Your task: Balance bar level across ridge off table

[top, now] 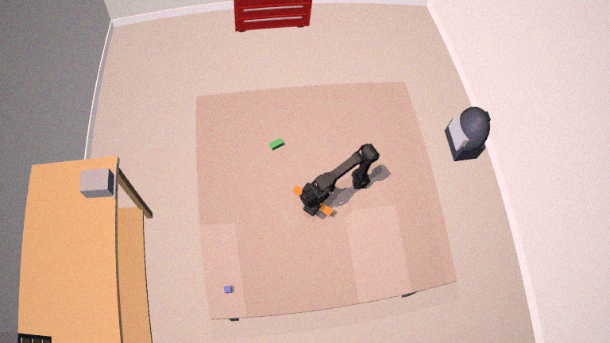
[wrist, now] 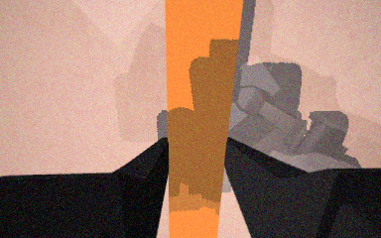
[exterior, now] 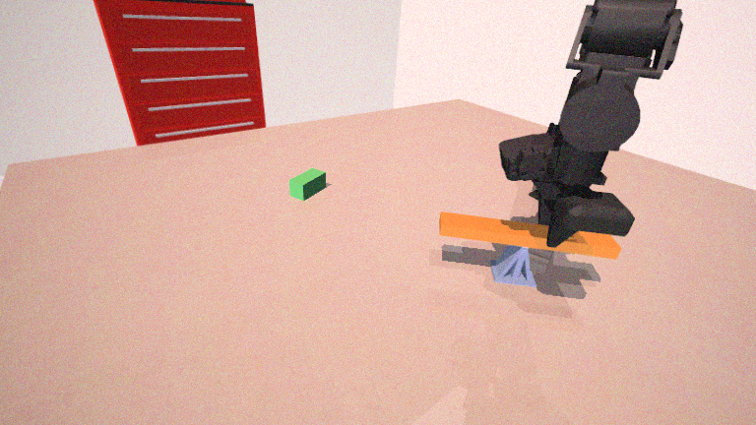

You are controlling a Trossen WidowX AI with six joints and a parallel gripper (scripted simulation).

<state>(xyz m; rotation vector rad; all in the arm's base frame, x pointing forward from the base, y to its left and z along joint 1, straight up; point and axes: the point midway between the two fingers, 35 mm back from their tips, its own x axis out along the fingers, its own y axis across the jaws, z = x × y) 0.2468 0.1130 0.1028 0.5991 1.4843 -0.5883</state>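
The orange bar lies 20 mm to the right of my gripper tip and 20 mm ahead of it. Round my gripper tip: small purple cube: 490 mm ahead, 390 mm to the left, 50 mm below; green block: 380 mm to the right, 160 mm ahead, 50 mm below; ridge: 40 mm below, 20 mm to the right, 20 mm ahead.
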